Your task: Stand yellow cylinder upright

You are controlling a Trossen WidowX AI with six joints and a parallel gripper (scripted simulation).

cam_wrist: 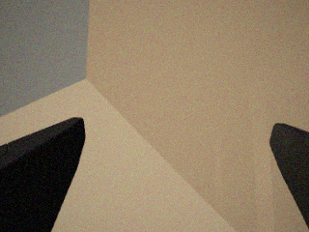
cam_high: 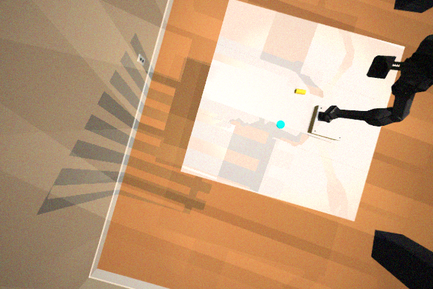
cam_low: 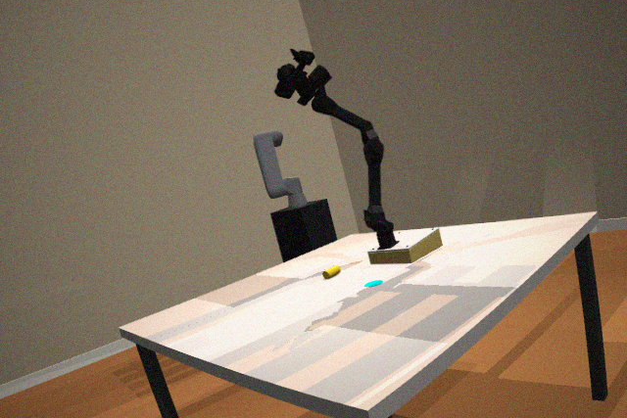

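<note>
Right now my gripper tip is 76 cm above the yellow tall cylinder, 14 cm to the left of it and 11 cm past it. From my gripper tip the other things lie so: cyan circle (77 cm below, 11 cm to the left, 2 cm behind).
</note>
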